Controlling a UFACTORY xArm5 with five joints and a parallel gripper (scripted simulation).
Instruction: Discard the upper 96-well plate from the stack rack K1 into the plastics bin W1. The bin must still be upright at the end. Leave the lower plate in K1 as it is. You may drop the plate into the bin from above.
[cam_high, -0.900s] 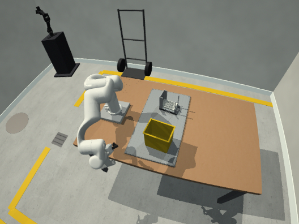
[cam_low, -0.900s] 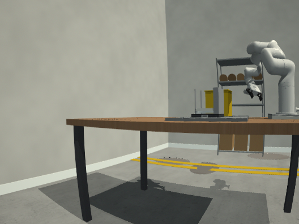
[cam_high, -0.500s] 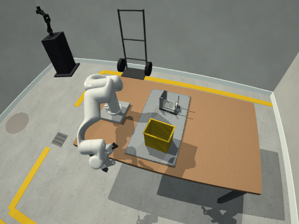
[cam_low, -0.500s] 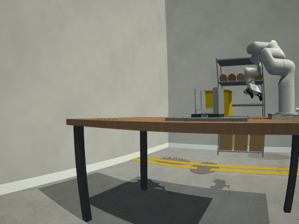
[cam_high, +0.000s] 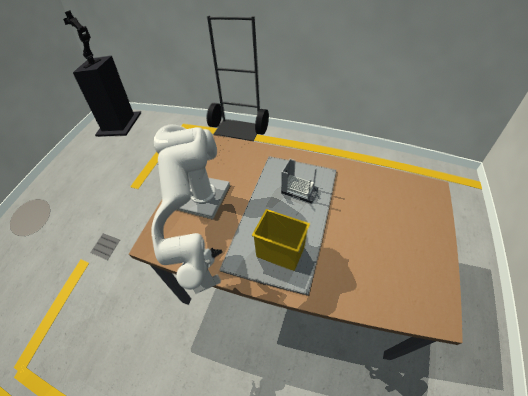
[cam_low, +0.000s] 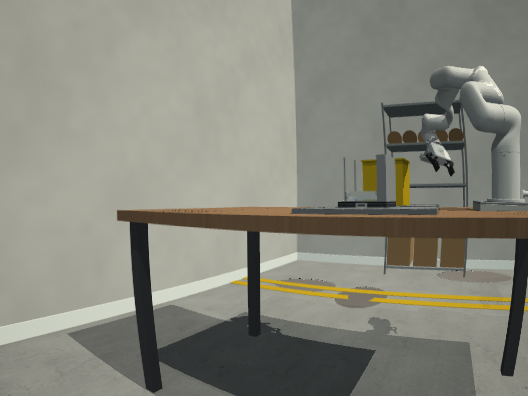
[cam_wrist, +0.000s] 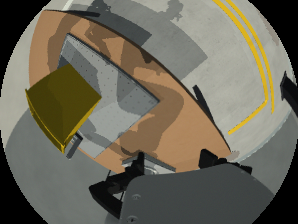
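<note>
My gripper is now 470 mm to the right of the white 96-well plate, 340 mm short of it and 110 mm above it. Round my hand: yellow plastics bin 280 mm ahead, 130 mm to the left, 60 mm below.
</note>
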